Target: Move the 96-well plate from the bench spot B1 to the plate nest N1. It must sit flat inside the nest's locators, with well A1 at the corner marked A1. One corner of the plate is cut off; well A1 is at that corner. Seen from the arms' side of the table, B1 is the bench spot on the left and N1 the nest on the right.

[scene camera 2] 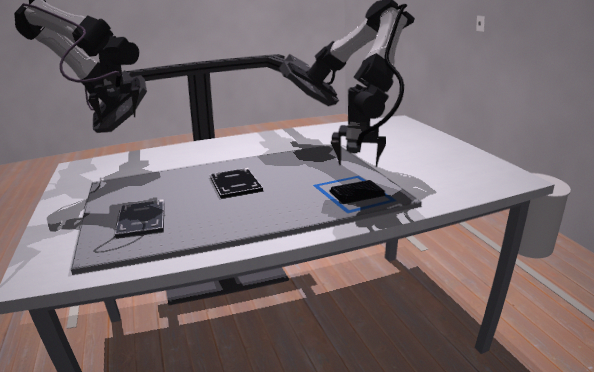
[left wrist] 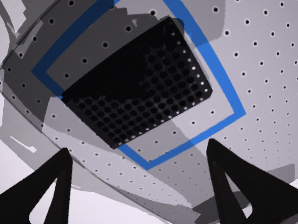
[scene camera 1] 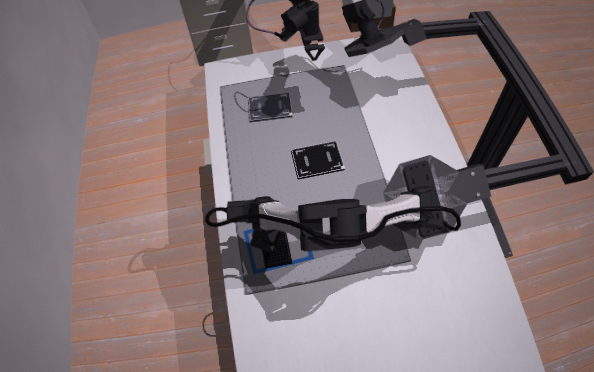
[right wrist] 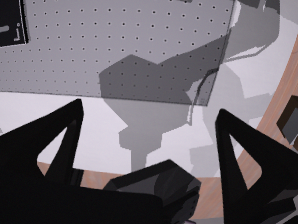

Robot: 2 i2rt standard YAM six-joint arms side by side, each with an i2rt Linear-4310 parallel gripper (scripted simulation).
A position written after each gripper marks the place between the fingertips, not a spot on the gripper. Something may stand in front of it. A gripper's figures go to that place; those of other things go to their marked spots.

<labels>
The left gripper (left wrist: pixel 137 151): 0.13 m from the lens. A black 96-well plate (left wrist: pixel 163 40): 0.17 m from the lens.
</labels>
